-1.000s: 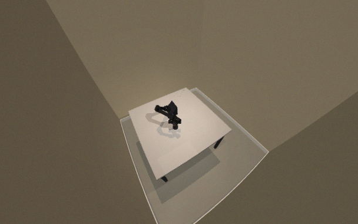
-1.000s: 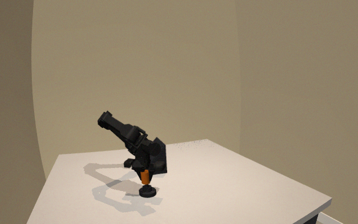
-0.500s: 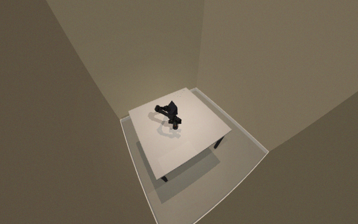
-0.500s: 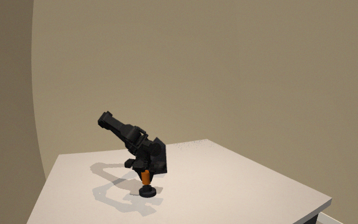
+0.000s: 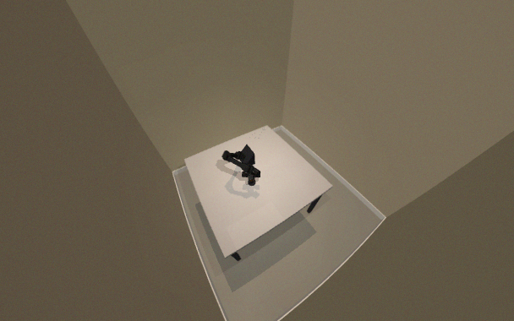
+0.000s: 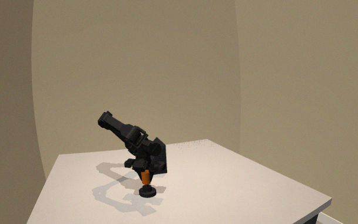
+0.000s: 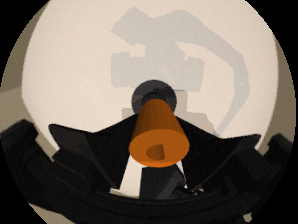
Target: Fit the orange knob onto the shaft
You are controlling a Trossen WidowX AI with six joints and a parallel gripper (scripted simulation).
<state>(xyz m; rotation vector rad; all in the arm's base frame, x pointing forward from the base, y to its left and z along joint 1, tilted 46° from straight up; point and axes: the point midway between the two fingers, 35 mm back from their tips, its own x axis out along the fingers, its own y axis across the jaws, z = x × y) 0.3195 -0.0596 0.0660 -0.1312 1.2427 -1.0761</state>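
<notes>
Now: gripper tip 40 mm above the dark round pedestal. Also, from my gripper tip: orange knob: 20 mm above.
</notes>
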